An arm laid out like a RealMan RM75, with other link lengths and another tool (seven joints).
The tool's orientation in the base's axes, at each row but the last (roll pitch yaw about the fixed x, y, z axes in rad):
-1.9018 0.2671 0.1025
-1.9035 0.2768 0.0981
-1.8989 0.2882 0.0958
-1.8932 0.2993 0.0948
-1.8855 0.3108 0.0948
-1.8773 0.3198 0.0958
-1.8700 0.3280 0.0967
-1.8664 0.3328 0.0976
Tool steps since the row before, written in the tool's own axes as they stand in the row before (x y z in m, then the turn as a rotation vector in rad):
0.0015 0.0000 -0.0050 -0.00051 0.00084 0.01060
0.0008 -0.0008 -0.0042 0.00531 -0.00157 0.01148
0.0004 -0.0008 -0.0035 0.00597 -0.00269 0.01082
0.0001 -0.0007 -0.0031 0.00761 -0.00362 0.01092
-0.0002 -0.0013 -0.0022 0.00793 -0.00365 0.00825
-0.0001 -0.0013 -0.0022 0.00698 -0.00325 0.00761
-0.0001 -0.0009 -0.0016 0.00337 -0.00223 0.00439
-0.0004 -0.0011 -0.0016 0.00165 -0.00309 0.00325
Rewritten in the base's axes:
0.0023 -0.0045 0.0012 -0.00260 0.00954 -0.00395
0.0017 -0.0036 0.0018 0.00335 0.01175 -0.00363
0.0012 -0.0030 0.0017 0.00437 0.01158 -0.00260
0.0008 -0.0027 0.0015 0.00614 0.01214 -0.00227
0.0006 -0.0016 0.0019 0.00695 0.00968 -0.00155
0.0007 -0.0016 0.0018 0.00606 0.00886 -0.00143
0.0005 -0.0012 0.0013 0.00298 0.00516 -0.00029
0.0002 -0.0012 0.0016 0.00181 0.00421 0.00136

